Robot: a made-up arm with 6 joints.
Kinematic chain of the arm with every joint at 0, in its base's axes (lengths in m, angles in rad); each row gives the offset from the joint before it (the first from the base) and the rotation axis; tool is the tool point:
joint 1: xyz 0 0 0.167 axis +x
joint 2: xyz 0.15 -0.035 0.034 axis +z
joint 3: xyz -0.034 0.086 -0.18 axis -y
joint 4: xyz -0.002 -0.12 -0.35 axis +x
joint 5: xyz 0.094 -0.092 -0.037 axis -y
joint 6: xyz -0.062 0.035 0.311 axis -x
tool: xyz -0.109 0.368 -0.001
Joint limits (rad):
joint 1: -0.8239..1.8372
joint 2: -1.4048..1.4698
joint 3: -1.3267..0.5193
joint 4: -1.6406..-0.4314
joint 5: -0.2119..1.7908
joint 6: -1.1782..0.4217
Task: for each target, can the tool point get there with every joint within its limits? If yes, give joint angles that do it. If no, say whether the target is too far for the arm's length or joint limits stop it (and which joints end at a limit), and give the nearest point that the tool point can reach.
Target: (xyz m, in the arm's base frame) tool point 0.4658 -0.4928 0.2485
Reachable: no: joint limits stop it (at a limit: joint 2, joint 3, joint 4, joint 5, joint 6) | nearest point 0.4771 -0.6628 0.2766 | short by 0.173 m
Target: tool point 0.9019 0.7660 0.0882
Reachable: no: joint limits stop it (at a limit: joint 4, joint 5) | nearest point 0.7360 0.6425 0.1009 | short by 0.207 m
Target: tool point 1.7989 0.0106 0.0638
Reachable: no: too far | nearest point 0.7751 0.0375 -0.1977 | short by 1.057 m
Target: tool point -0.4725 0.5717 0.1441
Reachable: yes | joints 1.0218 -0.2983 -0.5969 -0.5652 1.5069 -0.3133
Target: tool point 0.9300 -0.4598 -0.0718
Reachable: no: joint limits stop it (at a limit: joint 1, joint 3, joint 5, joint 6) | nearest point 0.7907 -0.4522 -0.0896 | short by 0.141 m
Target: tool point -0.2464 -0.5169 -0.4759
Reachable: yes | joints 0.1595 0.5998 -0.3134 -1.4898 1.6218 -0.7648
